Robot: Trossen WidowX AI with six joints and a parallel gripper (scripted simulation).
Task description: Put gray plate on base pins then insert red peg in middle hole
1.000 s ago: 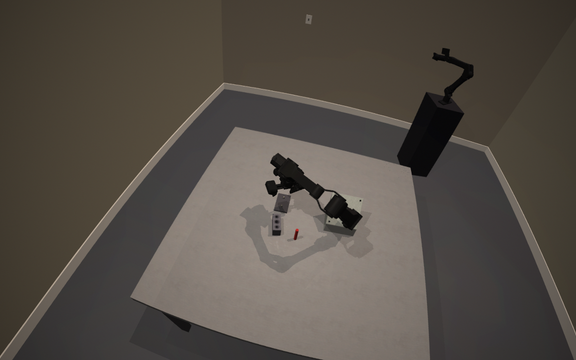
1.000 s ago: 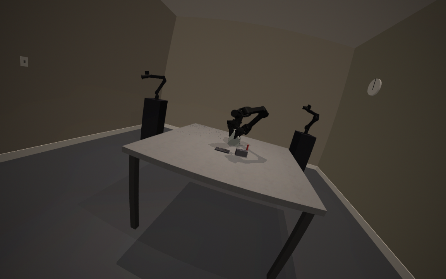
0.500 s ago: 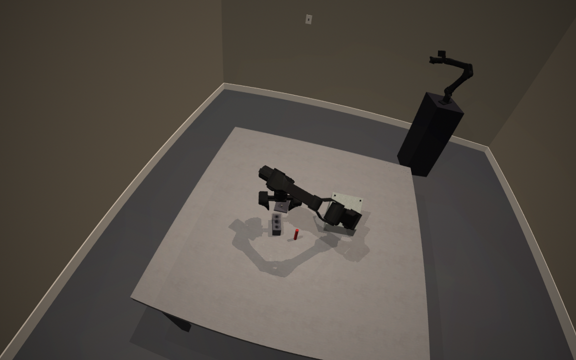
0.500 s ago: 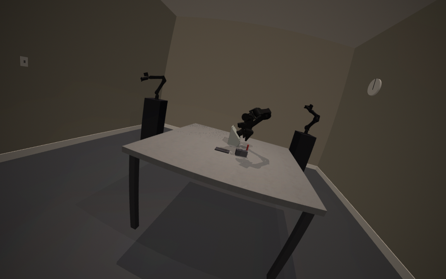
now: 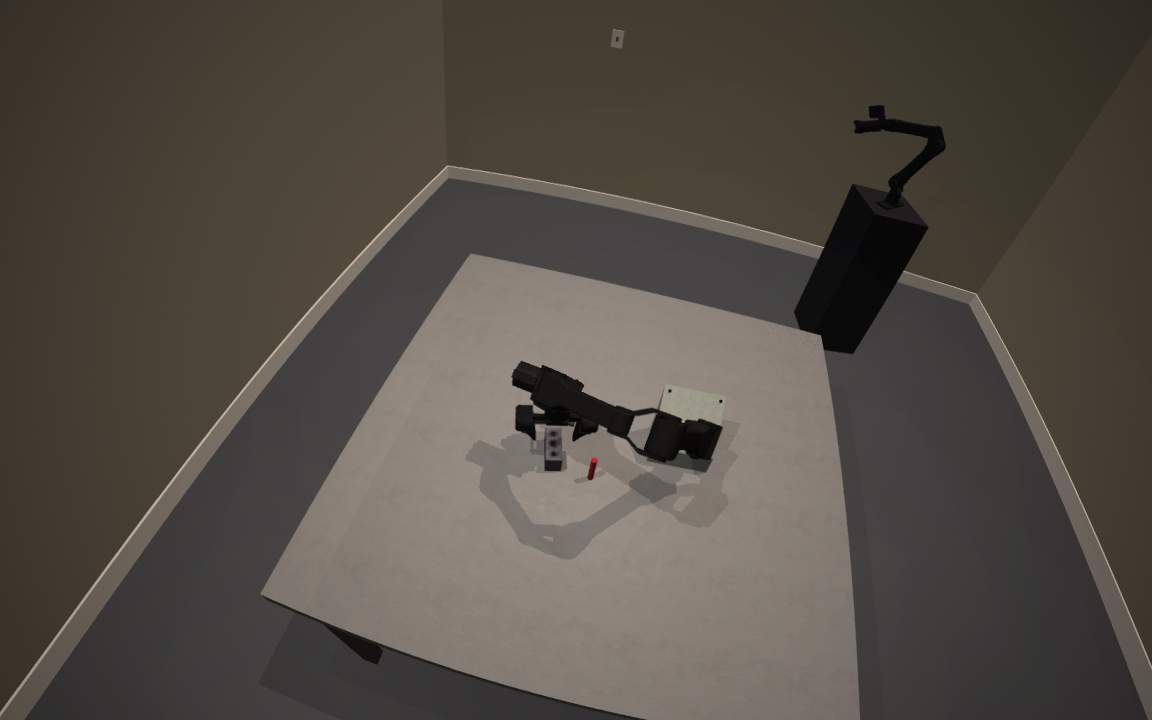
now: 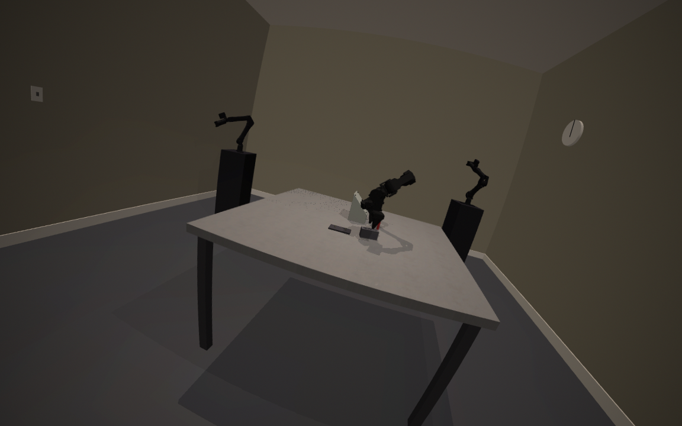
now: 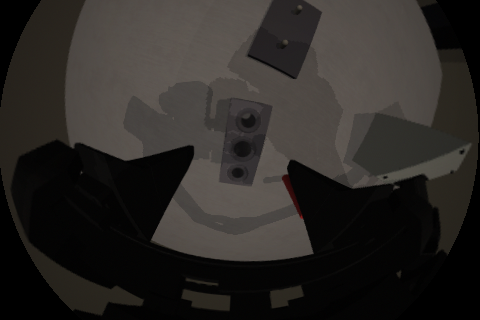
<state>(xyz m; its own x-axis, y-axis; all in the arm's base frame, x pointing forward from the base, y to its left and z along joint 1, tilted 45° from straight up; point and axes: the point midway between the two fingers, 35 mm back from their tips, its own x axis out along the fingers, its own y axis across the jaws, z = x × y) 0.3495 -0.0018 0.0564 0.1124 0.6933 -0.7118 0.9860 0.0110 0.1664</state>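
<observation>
The gray plate lies 30 mm below my gripper tip. From my gripper tip the other things lie so: dark base 20 mm behind, 160 mm to the right, 60 mm below; red peg 100 mm behind, 50 mm to the left, 30 mm below.
</observation>
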